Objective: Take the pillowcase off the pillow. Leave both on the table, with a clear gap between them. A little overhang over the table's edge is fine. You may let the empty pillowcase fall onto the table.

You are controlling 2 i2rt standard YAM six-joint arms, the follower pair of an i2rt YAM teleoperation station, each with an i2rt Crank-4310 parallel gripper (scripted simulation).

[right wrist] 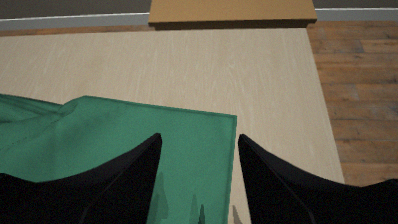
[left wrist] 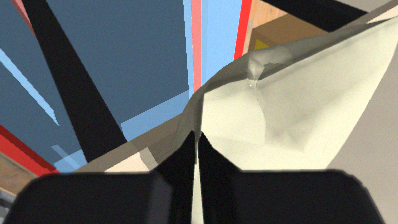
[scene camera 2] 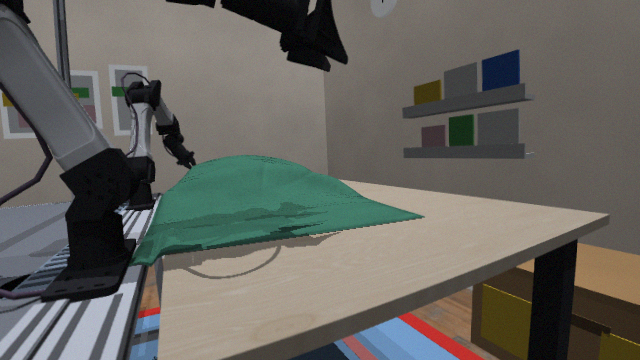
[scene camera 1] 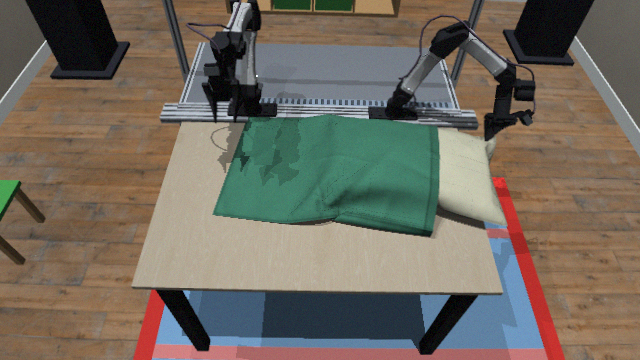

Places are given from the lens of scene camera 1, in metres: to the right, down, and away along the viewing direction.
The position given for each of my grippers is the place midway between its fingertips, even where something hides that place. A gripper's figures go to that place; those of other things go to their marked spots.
my left gripper (scene camera 1: 485,141): 0.62, -0.14, 1.54
my right gripper (scene camera 1: 224,122): -0.28, -0.17, 1.24
green pillowcase (scene camera 1: 377,173): 0.19, -0.02, 1.35
cream pillow (scene camera 1: 466,189): 0.47, 0.03, 1.34
